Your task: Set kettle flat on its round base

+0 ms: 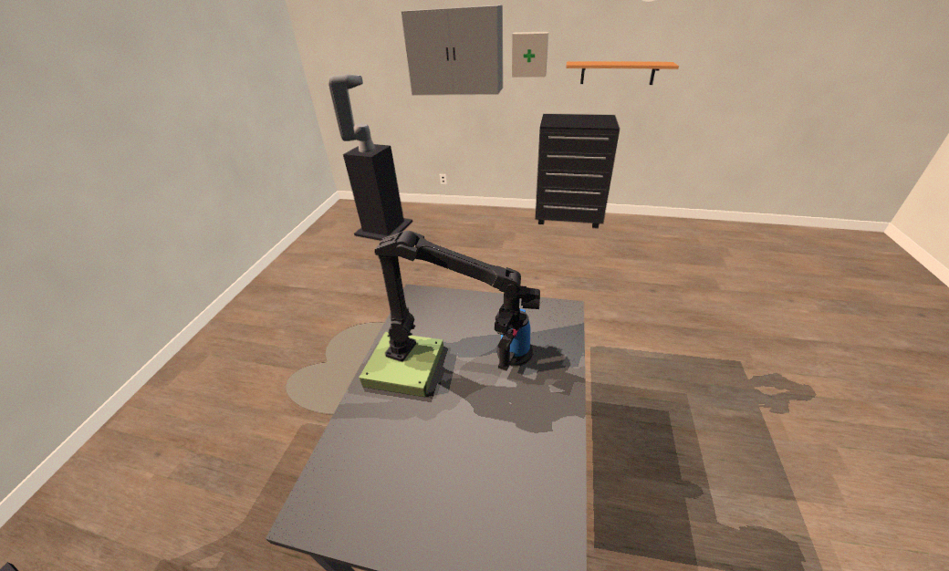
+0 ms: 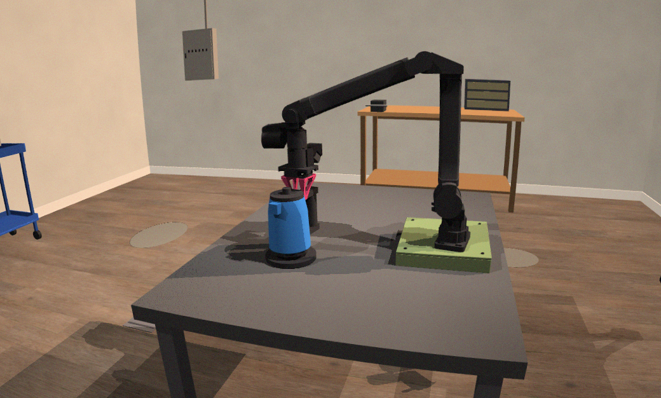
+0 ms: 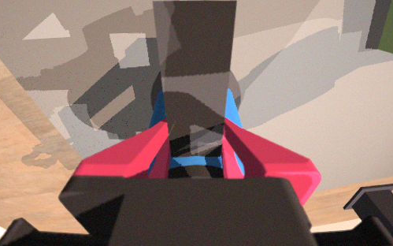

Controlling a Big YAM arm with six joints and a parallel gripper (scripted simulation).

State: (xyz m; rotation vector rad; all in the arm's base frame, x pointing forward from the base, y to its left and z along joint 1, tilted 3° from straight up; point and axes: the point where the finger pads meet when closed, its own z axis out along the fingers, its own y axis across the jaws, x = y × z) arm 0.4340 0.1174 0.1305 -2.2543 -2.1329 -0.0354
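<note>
My gripper is now 30 mm to the right of the blue kettle and 50 mm above it. Also, from my hand: round black base 60 mm to the left, 160 mm below.
</note>
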